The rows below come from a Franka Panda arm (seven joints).
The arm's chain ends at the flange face. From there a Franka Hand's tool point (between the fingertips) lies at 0.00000 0.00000 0.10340 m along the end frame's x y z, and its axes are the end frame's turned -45 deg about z.
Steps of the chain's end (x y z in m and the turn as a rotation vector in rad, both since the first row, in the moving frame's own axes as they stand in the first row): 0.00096 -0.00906 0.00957 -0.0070 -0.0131 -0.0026; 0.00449 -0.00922 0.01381 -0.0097 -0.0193 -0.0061; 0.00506 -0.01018 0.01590 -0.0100 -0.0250 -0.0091; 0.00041 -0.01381 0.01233 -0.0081 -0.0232 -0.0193; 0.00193 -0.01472 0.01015 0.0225 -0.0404 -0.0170; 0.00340 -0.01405 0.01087 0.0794 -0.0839 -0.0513; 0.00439 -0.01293 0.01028 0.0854 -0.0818 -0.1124; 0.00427 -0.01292 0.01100 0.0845 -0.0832 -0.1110
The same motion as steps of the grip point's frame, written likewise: 0.00562 -0.00617 0.00956 0.0043 -0.0142 -0.0026; 0.00757 -0.00404 0.01379 0.0068 -0.0205 -0.0061; 0.00821 -0.00471 0.01586 0.0106 -0.0247 -0.0091; 0.00776 -0.01056 0.01230 0.0107 -0.0221 -0.0193; 0.01043 -0.01363 0.01004 0.0445 -0.0127 -0.0170; 0.01171 -0.01943 0.01018 0.1155 -0.0032 -0.0513; 0.01182 -0.01822 0.00956 0.1182 0.0025 -0.1124; 0.01157 -0.01833 0.01027 0.1186 0.0009 -0.1110
